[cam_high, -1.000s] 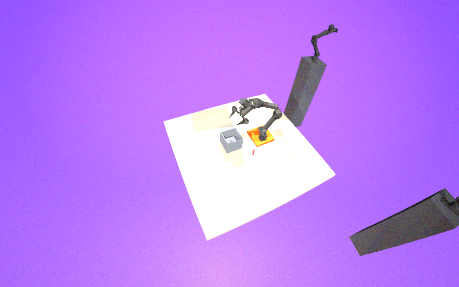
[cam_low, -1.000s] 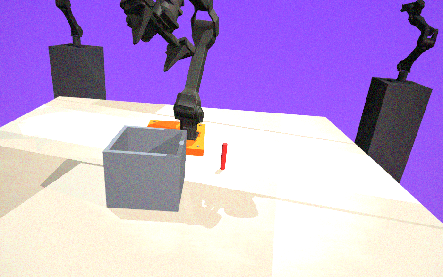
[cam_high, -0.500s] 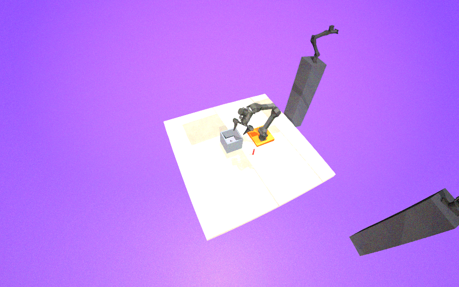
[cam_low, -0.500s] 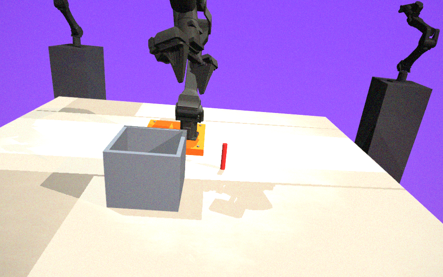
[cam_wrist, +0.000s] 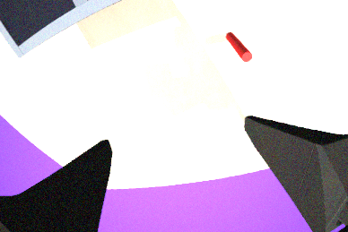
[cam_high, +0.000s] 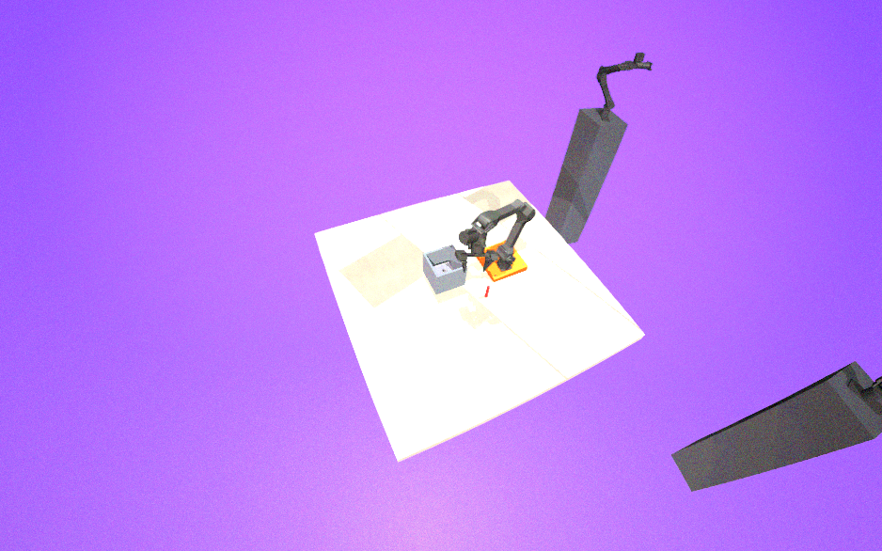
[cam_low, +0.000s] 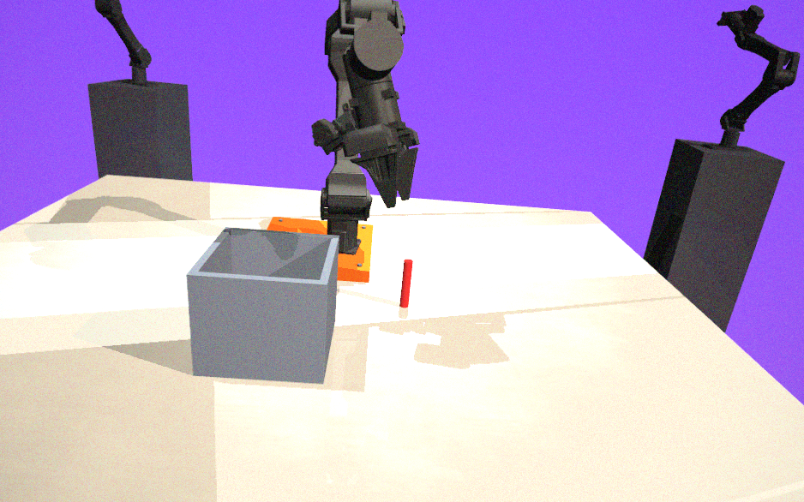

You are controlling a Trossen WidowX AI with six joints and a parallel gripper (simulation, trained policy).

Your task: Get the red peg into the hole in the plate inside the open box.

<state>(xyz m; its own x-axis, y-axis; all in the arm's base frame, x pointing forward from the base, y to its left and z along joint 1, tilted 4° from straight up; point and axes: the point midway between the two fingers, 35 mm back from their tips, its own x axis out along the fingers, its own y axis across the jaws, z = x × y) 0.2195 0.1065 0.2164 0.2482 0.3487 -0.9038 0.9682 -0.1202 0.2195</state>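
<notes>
The red peg lies 160 mm below my gripper tip, 80 mm behind it and 20 mm to the left of it. Also, from my gripper tip: plate: 150 mm to the right, 150 mm below, 80 mm ahead.
</notes>
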